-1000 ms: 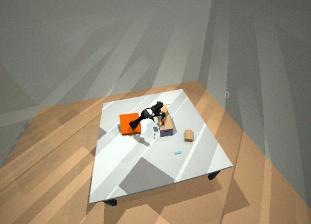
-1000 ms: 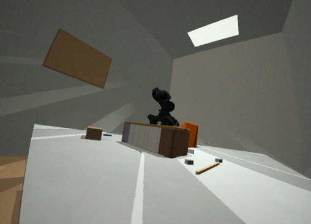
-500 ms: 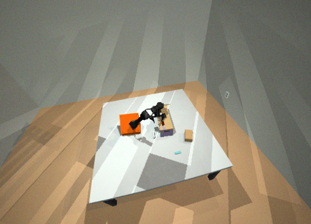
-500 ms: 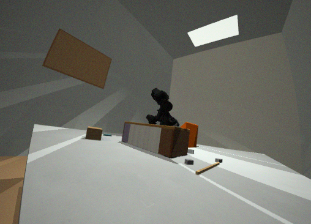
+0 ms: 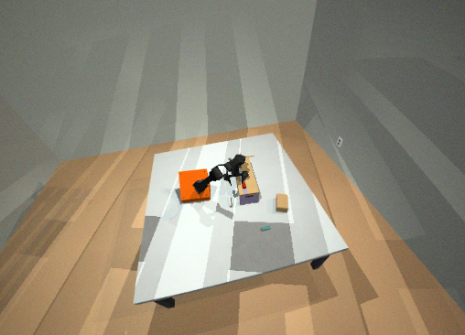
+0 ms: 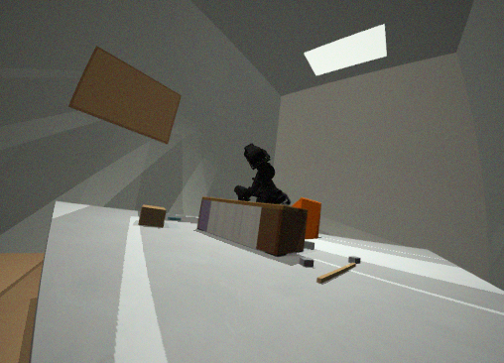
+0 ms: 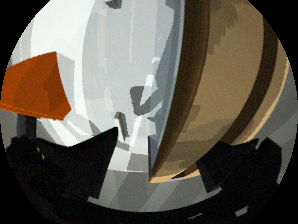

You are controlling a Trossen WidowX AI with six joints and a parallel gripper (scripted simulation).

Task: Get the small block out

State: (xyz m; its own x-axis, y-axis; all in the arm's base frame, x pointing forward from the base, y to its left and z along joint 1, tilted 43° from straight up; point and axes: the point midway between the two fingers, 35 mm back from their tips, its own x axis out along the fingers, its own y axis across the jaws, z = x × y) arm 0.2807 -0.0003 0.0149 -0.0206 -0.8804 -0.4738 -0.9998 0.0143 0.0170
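The red block lies 6 cm ahead of my gripper tip and 2 cm to the right of it. Round my gripper tip: brown block (31 cm ahead, 18 cm to the right, 6 cm below); box (3 cm ahead, 6 cm to the left, 2 cm below); teal piece (15 cm ahead, 34 cm to the right, 8 cm below).
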